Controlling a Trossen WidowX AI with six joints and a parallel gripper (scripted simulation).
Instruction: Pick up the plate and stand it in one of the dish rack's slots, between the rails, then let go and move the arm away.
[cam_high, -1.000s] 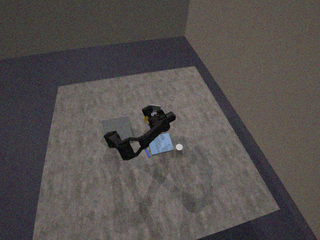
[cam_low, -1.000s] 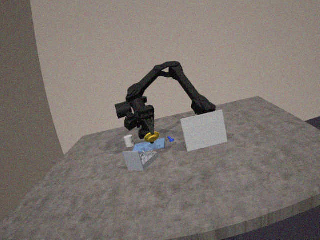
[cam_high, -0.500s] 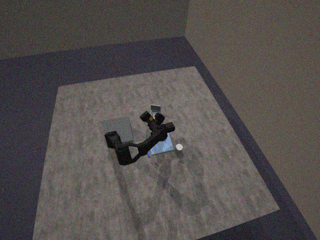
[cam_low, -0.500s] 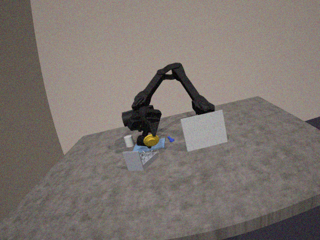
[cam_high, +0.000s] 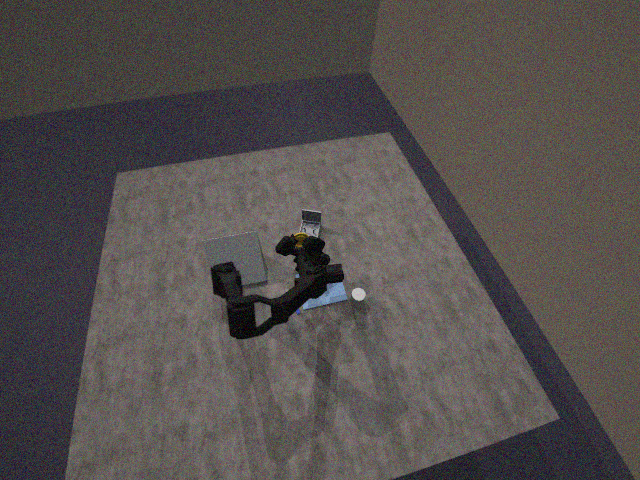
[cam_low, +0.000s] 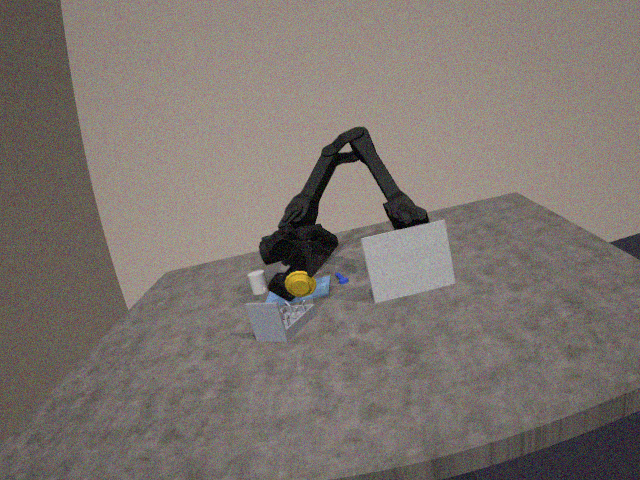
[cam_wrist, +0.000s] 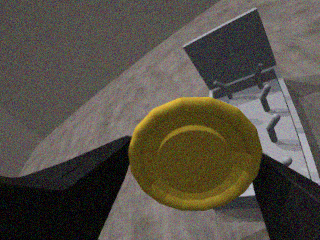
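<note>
Now: gripper tip 40 mm short of the grey dish rack, 40 mm to the right of it and 40 mm above it. The rest, counted from my gripper tip: yellow plate: 10 mm to the right; then light blue mat: 30 mm ahead, 170 mm to the right, 60 mm below; then blue spoon: 70 mm behind, 190 mm to the right, 60 mm below.
</note>
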